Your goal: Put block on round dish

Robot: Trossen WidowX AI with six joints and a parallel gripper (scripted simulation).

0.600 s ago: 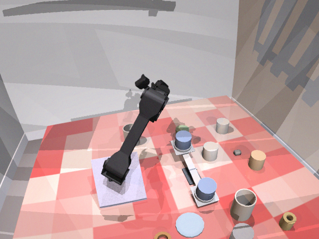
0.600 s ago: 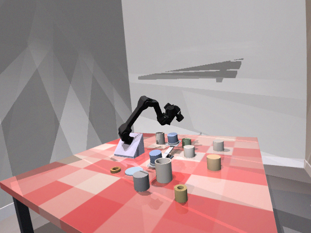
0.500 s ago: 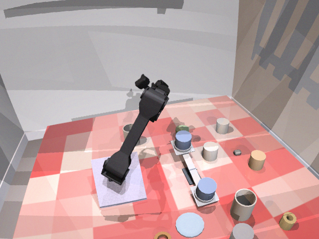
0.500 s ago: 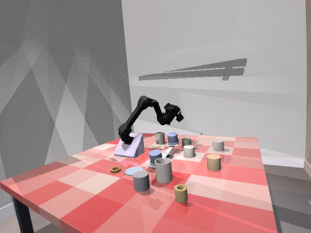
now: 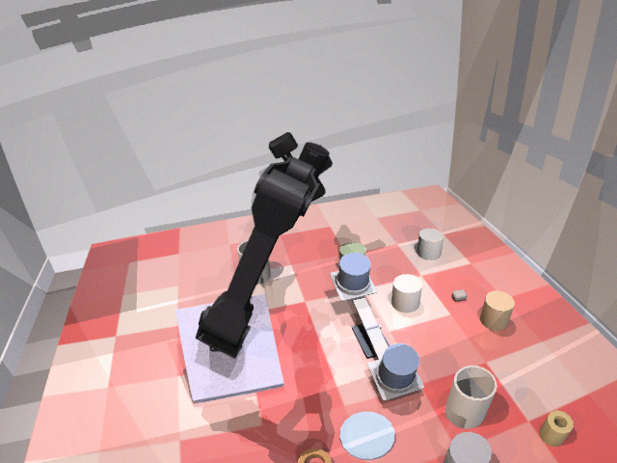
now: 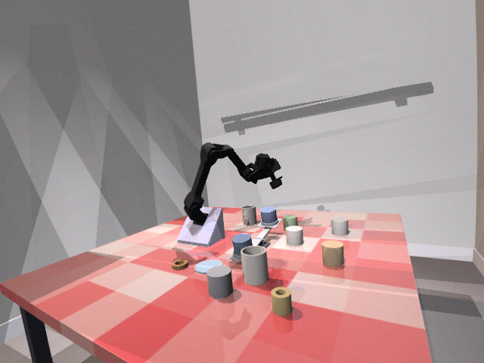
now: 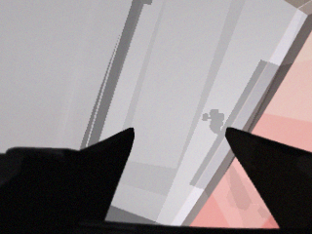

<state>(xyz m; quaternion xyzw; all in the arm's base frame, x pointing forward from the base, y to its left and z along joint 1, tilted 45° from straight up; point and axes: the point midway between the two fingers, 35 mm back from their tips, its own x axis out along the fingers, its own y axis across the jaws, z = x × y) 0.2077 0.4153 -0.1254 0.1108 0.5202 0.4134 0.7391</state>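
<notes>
My gripper tip is now 10 cm short of the blue cup, 56 cm to the left of it and 23 cm above it. Round my gripper tip: teal block 10 cm ahead, 54 cm to the right, 25 cm below; then balance 9 cm ahead, 41 cm to the right, 25 cm below; then green cylinder 10 cm ahead, 15 cm to the right, 26 cm below.
</notes>
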